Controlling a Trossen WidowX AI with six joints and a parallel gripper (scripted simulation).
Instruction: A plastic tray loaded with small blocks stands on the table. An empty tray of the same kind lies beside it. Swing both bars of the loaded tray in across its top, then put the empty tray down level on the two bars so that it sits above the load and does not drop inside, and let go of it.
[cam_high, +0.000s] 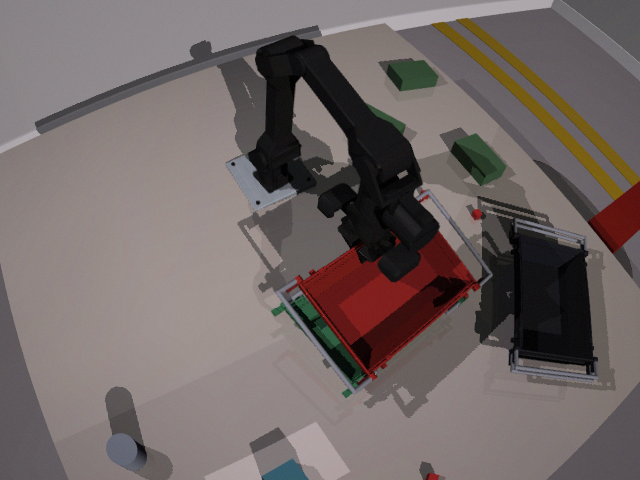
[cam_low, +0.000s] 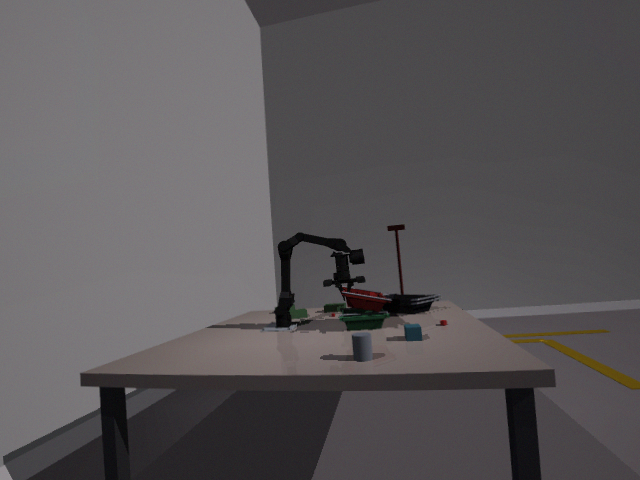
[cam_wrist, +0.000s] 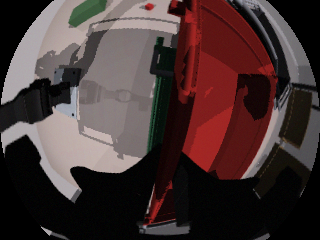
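My gripper tip is 80 mm short of the red tray and 10 mm below it. The rest, counted from my gripper tip: blue block (230 mm ahead, 330 mm to the right, 90 mm below); then grey cylinder (50 mm ahead, 520 mm to the right, 80 mm below); then small red cube (380 mm ahead, 130 mm to the right, 100 mm below).
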